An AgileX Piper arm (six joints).
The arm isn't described. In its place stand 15 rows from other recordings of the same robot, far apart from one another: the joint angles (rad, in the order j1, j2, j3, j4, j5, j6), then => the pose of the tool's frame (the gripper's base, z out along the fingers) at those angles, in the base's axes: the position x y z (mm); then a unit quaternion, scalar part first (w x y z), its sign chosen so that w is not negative.
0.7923 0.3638 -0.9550 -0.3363 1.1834 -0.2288 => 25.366 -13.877 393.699 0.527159 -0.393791 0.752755 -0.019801
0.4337 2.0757 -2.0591 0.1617 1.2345 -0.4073 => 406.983 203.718 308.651 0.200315 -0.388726 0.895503 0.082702
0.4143 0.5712 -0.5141 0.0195 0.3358 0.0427 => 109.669 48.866 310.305 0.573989 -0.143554 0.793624 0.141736
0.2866 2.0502 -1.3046 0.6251 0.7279 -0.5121 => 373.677 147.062 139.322 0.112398 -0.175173 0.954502 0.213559
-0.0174 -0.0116 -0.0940 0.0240 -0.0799 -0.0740 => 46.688 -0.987 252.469 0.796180 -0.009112 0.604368 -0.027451
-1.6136 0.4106 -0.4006 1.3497 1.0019 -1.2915 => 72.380 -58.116 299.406 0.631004 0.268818 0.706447 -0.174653
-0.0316 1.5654 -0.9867 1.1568 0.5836 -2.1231 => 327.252 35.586 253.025 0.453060 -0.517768 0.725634 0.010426
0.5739 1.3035 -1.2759 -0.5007 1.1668 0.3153 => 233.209 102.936 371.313 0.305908 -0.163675 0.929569 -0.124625
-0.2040 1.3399 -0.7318 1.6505 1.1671 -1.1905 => 247.732 33.936 289.015 0.391792 -0.032026 0.751642 0.529630
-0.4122 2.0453 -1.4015 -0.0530 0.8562 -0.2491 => 367.112 -164.494 152.968 0.067694 0.065499 0.994501 -0.045780
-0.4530 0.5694 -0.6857 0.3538 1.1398 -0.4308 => 81.783 -7.950 311.708 0.352360 0.030354 0.934990 0.026718
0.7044 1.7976 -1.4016 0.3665 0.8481 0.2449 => 277.285 267.745 255.227 0.107252 -0.131634 0.957457 0.233334
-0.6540 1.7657 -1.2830 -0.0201 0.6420 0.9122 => 299.898 -231.263 237.905 0.262316 0.676134 0.688007 0.026062
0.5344 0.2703 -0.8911 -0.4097 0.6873 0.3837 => 13.628 -18.658 420.903 0.716828 -0.069351 0.681833 0.128265
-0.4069 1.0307 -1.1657 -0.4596 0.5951 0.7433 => 185.021 -104.376 433.777 0.576666 0.367108 0.720429 -0.116919
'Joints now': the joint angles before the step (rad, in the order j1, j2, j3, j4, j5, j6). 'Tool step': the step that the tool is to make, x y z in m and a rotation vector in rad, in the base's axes. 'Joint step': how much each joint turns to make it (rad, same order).
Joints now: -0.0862, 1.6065, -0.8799, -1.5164, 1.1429, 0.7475
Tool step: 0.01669, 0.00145, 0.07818, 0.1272, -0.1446, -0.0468
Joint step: 0.0000, -0.0579, -0.3001, 0.2462, 0.0201, -0.2453
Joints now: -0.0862, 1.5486, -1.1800, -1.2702, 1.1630, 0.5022
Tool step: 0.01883, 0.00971, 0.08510, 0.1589, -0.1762, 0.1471
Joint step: -0.0021, 0.0000, -0.3679, 0.2801, -0.0628, -0.2823
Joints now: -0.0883, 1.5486, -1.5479, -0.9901, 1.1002, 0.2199
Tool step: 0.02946, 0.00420, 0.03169, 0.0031, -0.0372, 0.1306
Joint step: 0.0000, 0.0989, -0.2417, 0.1132, -0.0401, -0.1828
